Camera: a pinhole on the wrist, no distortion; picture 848 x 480 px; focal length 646.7 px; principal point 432.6 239.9 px. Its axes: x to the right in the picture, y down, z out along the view. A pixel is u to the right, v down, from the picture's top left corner.
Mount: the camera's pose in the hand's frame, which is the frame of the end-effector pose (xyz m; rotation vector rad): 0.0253 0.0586 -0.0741 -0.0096 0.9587 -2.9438
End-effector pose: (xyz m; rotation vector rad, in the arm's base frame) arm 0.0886 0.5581 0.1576 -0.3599 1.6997 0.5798
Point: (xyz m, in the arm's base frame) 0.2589 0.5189 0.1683
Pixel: 635.2 316.1
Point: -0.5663 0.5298 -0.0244
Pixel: behind the camera
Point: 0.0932 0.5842 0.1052
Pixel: 282.9 134.4
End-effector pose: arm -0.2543 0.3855 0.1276 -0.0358 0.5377 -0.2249
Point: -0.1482 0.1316 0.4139
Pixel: 479.5 274.2
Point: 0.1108 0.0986 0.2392
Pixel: 44.1 266.9
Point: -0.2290 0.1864 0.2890
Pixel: 530.1 381.4
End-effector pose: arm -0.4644 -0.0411 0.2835 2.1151 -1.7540 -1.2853
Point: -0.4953 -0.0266 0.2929
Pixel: 720.1 42.2
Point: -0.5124 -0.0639 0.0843
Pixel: 190.4 178.5
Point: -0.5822 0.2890 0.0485
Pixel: 685.3 109.8
